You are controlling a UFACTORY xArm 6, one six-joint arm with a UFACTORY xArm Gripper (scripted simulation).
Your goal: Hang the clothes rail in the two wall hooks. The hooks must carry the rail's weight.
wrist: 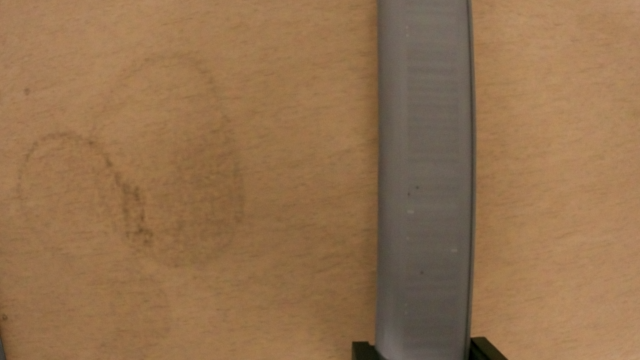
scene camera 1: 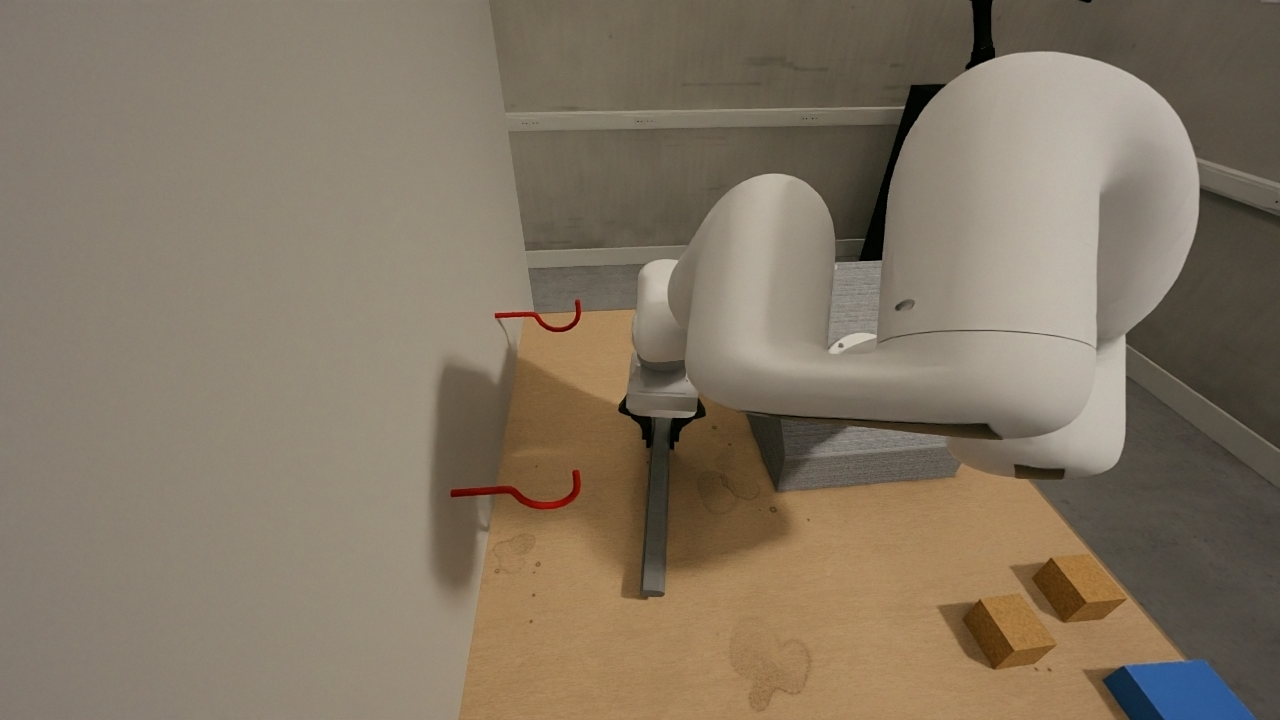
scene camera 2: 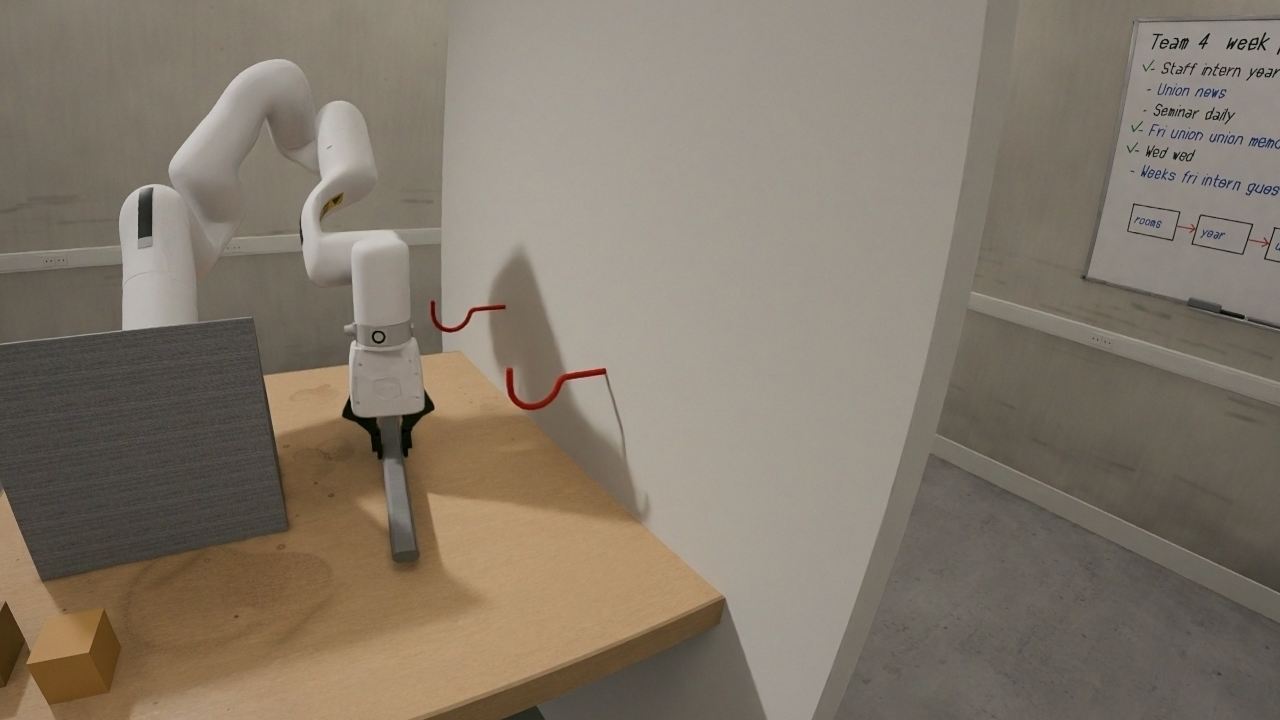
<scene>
A grey clothes rail shows in the wrist view, in scene camera 1 [653,569] and in scene camera 2. The same spot on the grey clothes rail: [wrist: 427,137] is [scene camera 2: 388,422].
</scene>
